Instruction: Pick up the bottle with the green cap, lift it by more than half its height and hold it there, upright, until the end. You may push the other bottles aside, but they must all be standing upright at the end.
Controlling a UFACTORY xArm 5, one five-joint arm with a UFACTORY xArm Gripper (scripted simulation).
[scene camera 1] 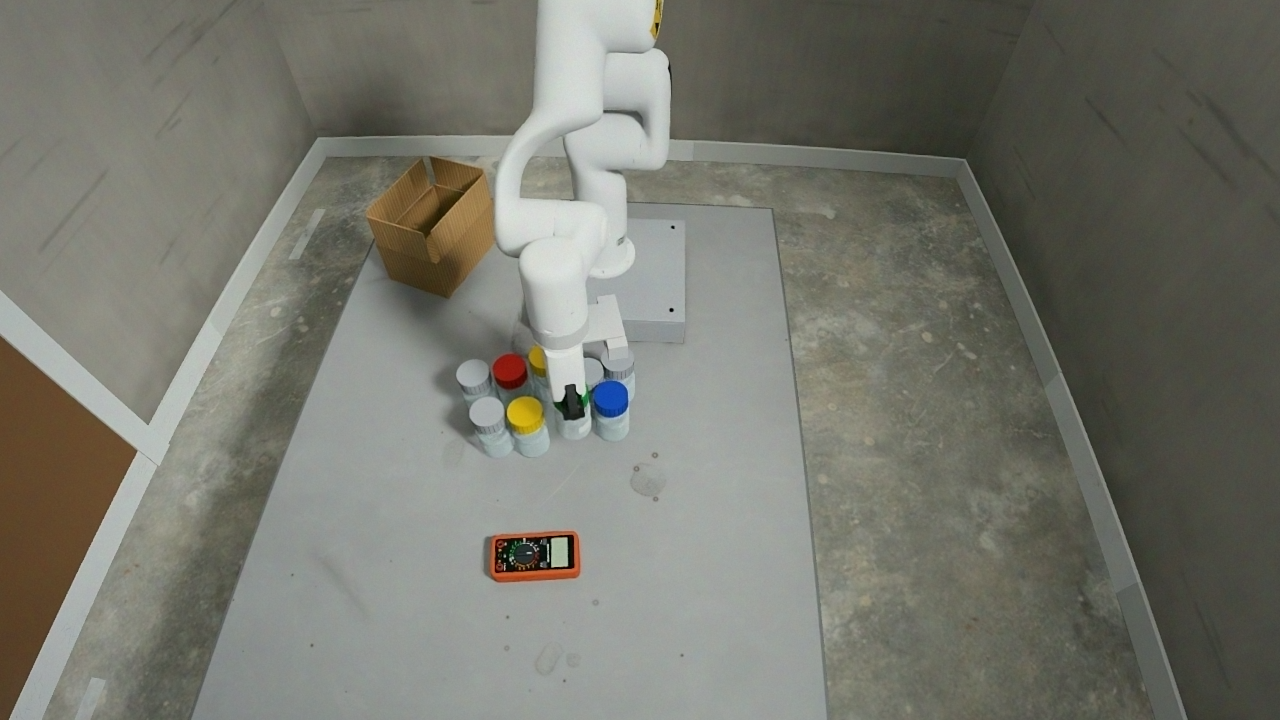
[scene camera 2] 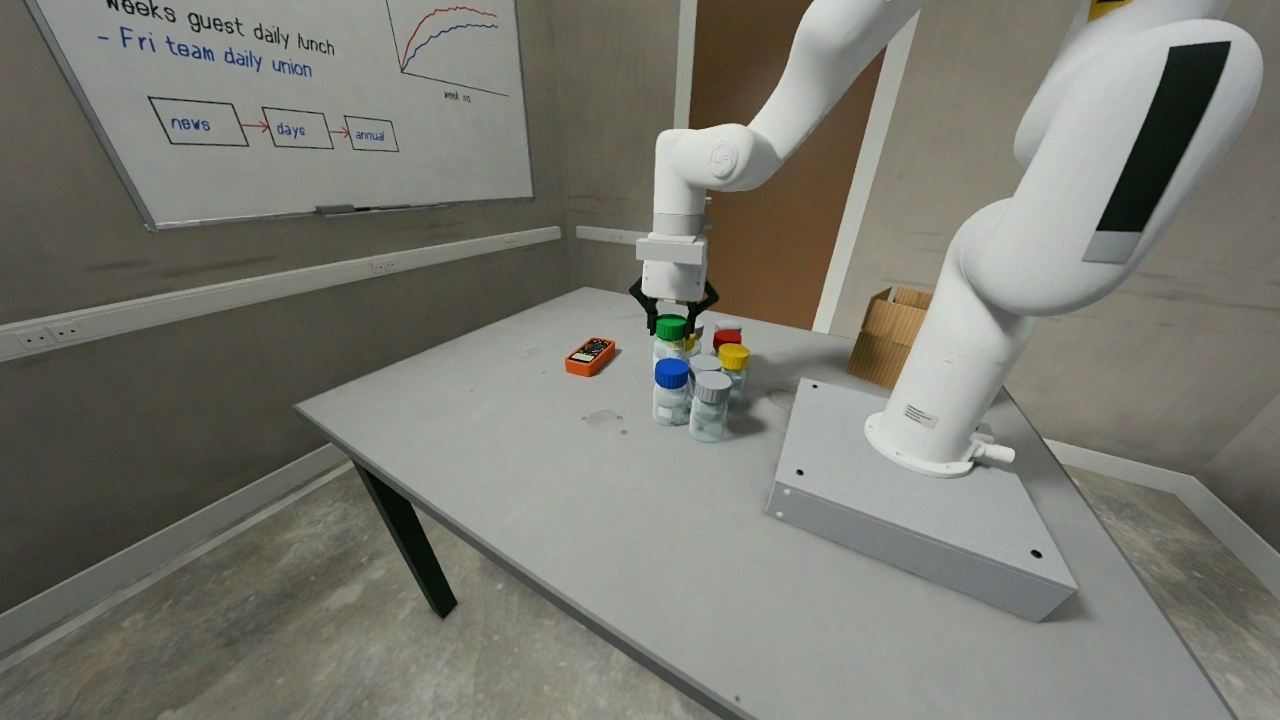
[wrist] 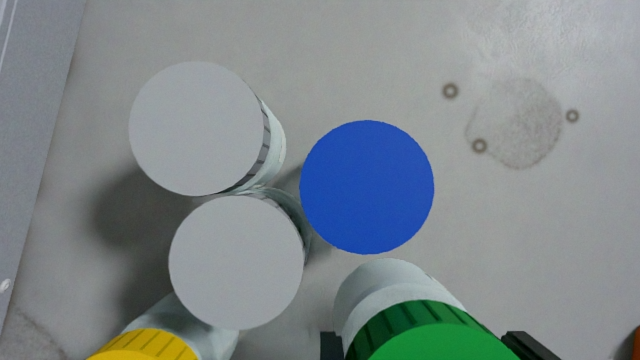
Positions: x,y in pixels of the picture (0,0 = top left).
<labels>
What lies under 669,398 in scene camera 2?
A blue-capped bottle.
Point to a blue-capped bottle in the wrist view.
366,187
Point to a green-capped bottle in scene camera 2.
At 670,328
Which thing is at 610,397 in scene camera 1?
A blue-capped bottle.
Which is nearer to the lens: the green-capped bottle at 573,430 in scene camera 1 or the cardboard box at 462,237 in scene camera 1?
The green-capped bottle.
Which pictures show the cardboard box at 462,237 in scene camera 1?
Scene camera 1 and scene camera 2 only.
</labels>
